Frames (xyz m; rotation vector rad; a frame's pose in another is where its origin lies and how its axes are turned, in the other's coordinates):
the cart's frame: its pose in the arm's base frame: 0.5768 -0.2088 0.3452 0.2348 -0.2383 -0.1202
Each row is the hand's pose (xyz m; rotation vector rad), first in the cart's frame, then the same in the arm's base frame.
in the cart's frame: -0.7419 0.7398 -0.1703 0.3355 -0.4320 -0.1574
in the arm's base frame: -0.0303 0.6501 0.2021 0.5626 -0.6722 -0.2883
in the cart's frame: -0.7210 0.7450 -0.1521 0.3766 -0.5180 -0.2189
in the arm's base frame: -0.0141 0.6482 0.2252 0.6054 -0.7536 -0.3552
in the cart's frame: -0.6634 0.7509 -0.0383 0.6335 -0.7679 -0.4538
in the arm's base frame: 0.0138 0.6209 0.3468 0.8742 -0.9910 -0.5910
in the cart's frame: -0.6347 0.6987 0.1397 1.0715 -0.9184 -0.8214
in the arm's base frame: -0.0072 0.5280 0.5085 1.3495 -1.1144 -0.9310
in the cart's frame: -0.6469 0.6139 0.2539 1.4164 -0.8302 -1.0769
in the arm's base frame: -0.0548 0.4232 0.5930 1.7348 -0.9943 -1.1394
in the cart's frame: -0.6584 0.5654 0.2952 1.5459 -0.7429 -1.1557
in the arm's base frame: -0.0805 0.3692 0.6176 1.8803 -0.8927 -1.1923
